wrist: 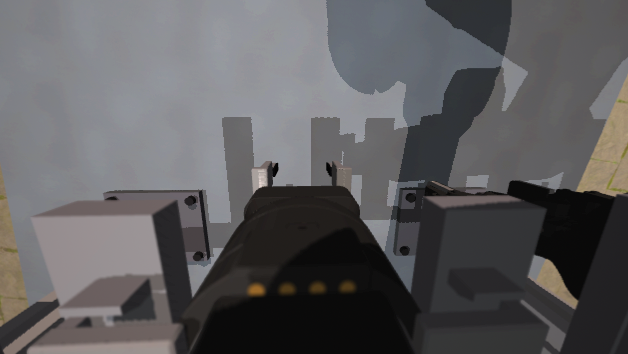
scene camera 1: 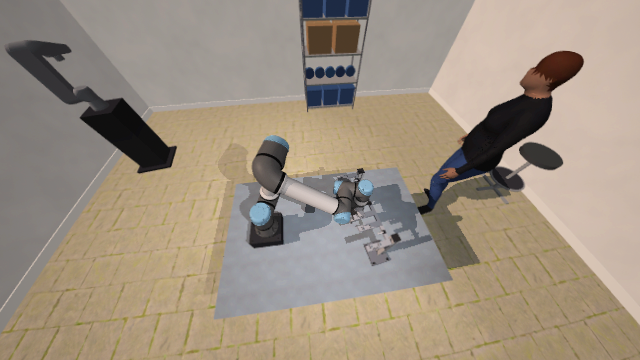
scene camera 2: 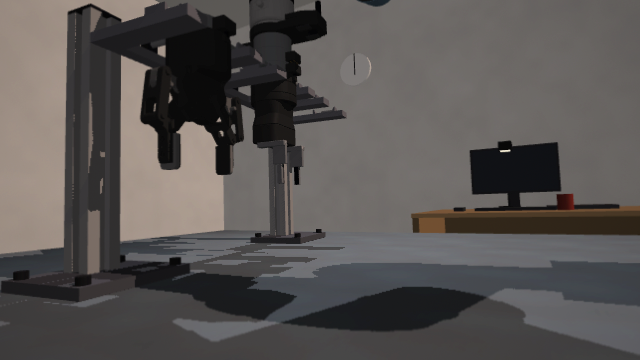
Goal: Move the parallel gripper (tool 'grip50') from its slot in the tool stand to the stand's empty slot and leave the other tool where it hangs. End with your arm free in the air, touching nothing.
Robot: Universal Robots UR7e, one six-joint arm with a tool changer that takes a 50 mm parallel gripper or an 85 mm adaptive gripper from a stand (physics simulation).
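Where they show: arm's base, origin of its link: (scene camera 1: pixel 267 226).
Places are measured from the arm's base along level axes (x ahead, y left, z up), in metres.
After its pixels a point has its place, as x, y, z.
The parallel gripper (scene camera 2: pixel 290 176) (wrist: pixel 302 170) is mounted on the arm, points down and is open, with its two fingertips apart and nothing between them. Its body is between two prongs of the tool stand (scene camera 2: pixel 80 150) {0.678, 0.146, 0.052} (wrist: pixel 192 220) {0.651, -0.279, -0.084} (scene camera 1: pixel 377 257) {0.656, -0.366, -0.083}, in what looks like the middle slot. I cannot tell if it rests on them. The 85 mm adaptive gripper (scene camera 2: pixel 197 75) (wrist: pixel 575 225) hangs in the slot at the near end in scene camera 2. The far slot's prong (scene camera 2: pixel 334 116) {0.544, -0.326, 0.174} shows with no tool. In scene camera 1 the arm hides the parallel gripper.
Prongs stand close on the left (wrist: pixel 105 250) {0.535, -0.158, 0.186} and right (wrist: pixel 480 250) {0.538, -0.051, 0.186} of the gripper body. The stand's far post (scene camera 2: pixel 280 200) {0.676, -0.314, -0.005} rises behind it. A person (scene camera 1: pixel 517 125) stands beside the mat (scene camera 1: pixel 300 280) {0.144, -0.358, -0.096}. A desk (scene camera 2: pixel 500 222) is in the background.
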